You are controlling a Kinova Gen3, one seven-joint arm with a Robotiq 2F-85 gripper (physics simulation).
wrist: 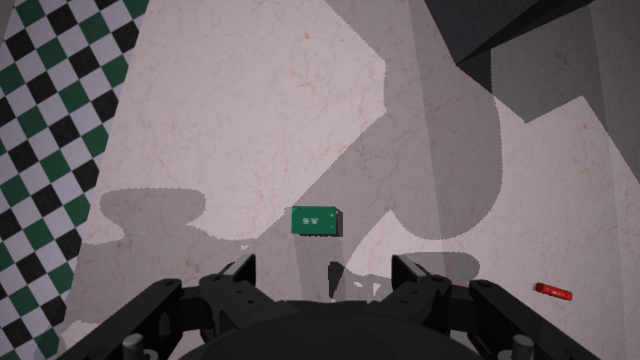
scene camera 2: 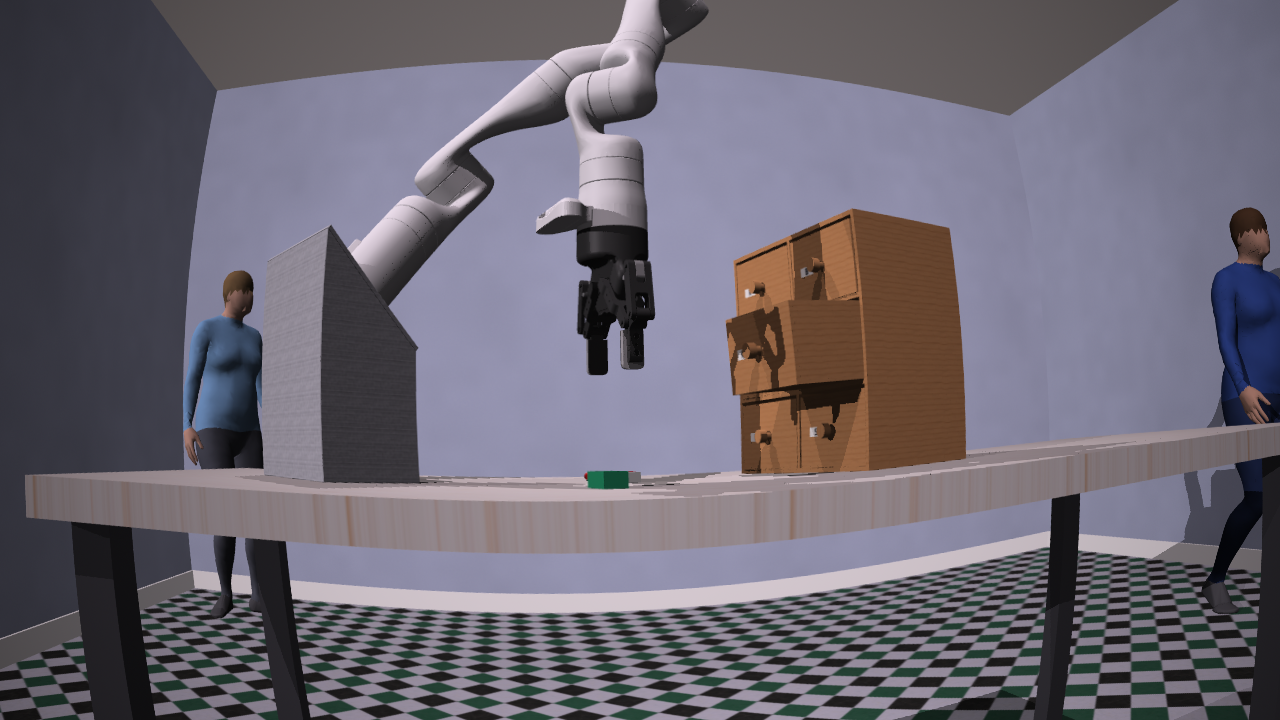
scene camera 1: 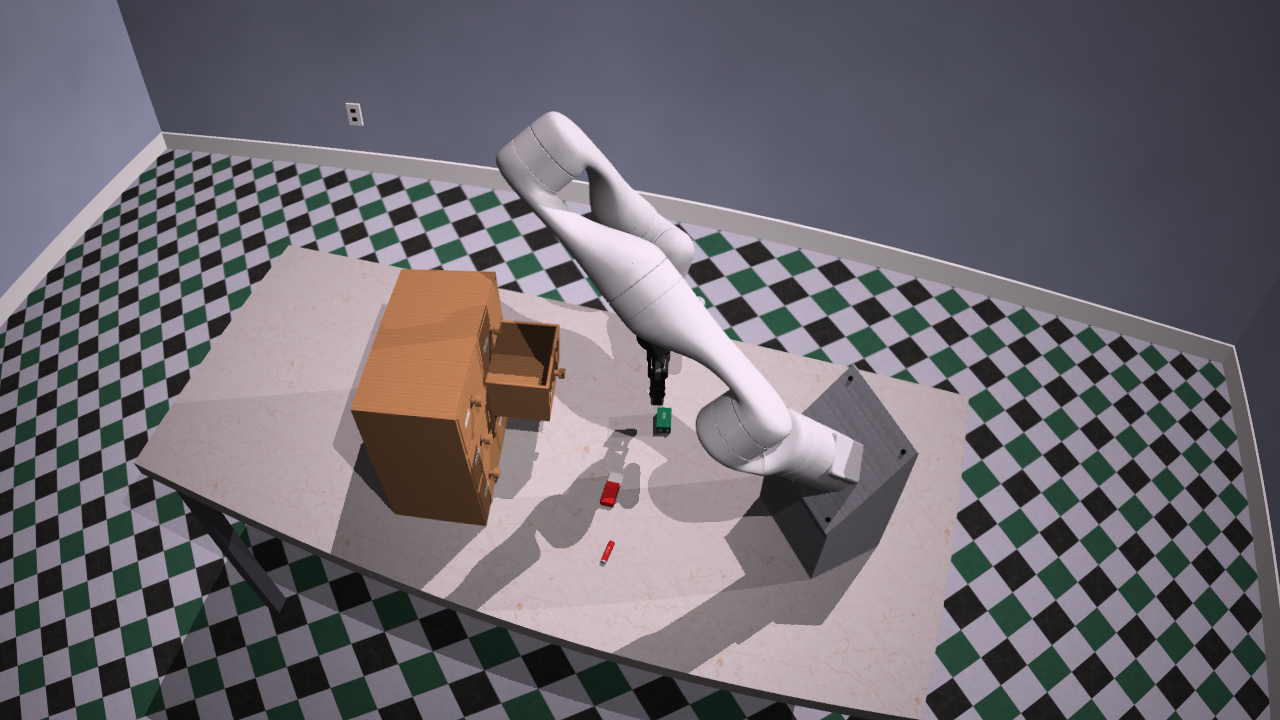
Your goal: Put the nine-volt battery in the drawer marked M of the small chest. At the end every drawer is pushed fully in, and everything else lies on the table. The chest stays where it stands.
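Places are measured from the arm's base along level axes (x left, y back, z up), in metres.
Where they show: gripper, fingertip midpoint: point(wrist: 323, 270) point(scene camera 2: 614, 372) point(scene camera 1: 657, 384); arm's base, link origin: point(scene camera 2: 341, 312) point(scene camera 1: 835, 463).
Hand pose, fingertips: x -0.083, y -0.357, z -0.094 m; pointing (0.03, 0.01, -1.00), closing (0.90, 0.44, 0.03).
Each offset is from my fingertips to the top centre of the thing. Level surfaces: height alone.
The nine-volt battery, a green block @(dx -0.009, dy +0.010, dz -0.101 m) point(scene camera 1: 663, 420) point(scene camera 2: 608, 479) point(wrist: 315, 220) marked "9V" in the wrist view, lies flat on the table between the chest and the arm's base. My gripper point(scene camera 1: 657, 402) point(scene camera 2: 614, 367) point(wrist: 323, 270) is open and empty, pointing down, well above the table near the battery. The small wooden chest @(dx +0.234, dy -0.302, dz +0.191 m) point(scene camera 1: 429, 331) point(scene camera 2: 913, 349) stands upright. Its M drawer point(scene camera 1: 523, 401) point(scene camera 2: 823, 344) is pulled far out; the part of its inside that shows looks empty, and its letter is not readable here. The other drawers that show look closed.
A red and white block @(dx +0.170, dy -0.001, dz -0.106 m) point(scene camera 1: 610, 492) lies between the battery and a small red cylinder @(dx +0.286, dy +0.056, dz -0.108 m) point(scene camera 1: 607, 551) point(wrist: 553, 291). The grey base block point(scene camera 1: 859, 447) point(scene camera 2: 295, 376) point(wrist: 480, 30) stands across from the chest. Two people point(scene camera 2: 234, 367) point(scene camera 2: 1253, 340) stand beyond the table @(dz -0.119 m) point(scene camera 1: 241, 358).
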